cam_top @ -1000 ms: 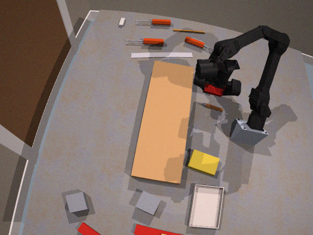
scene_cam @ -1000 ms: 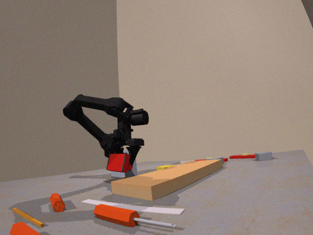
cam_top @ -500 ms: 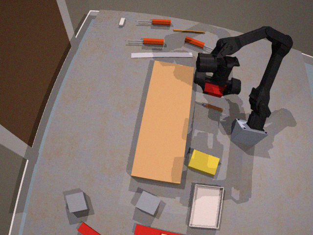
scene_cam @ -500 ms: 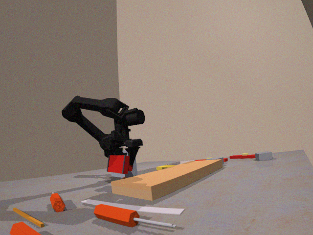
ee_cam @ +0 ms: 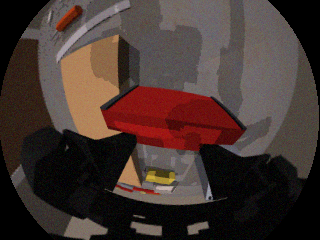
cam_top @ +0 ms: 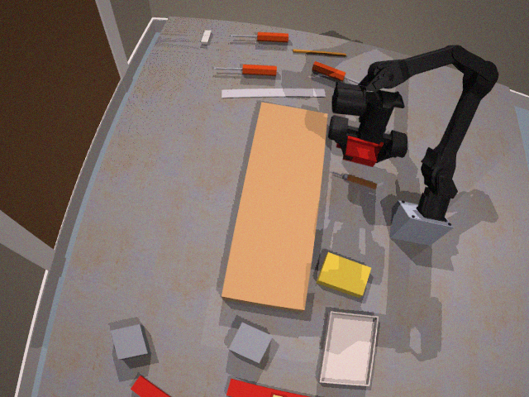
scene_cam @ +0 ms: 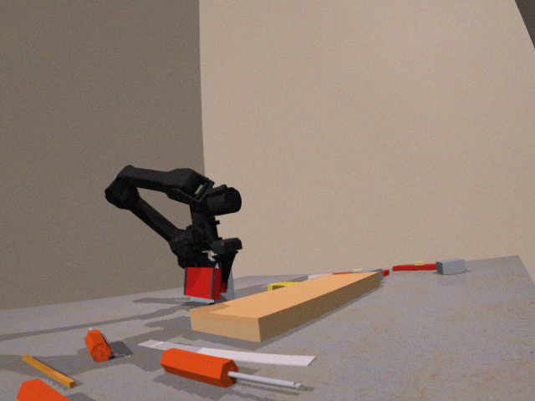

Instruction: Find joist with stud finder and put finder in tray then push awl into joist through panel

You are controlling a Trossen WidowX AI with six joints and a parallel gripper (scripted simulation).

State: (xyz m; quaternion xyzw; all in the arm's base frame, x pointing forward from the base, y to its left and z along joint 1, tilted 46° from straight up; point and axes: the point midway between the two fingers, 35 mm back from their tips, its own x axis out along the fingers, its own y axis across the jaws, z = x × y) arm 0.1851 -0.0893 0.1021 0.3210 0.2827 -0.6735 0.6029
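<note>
My gripper tip is 1 cm to the left of the red stud finder and 1 cm short of it. From my gripper tip the other things lie so: white strip: 24 cm ahead, 22 cm to the right, 8 cm below; then brown-handled awl: 7 cm below, 2 cm to the left, 1 cm ahead; then yellow block: 28 cm to the left, 6 cm below, 1 cm ahead.
</note>
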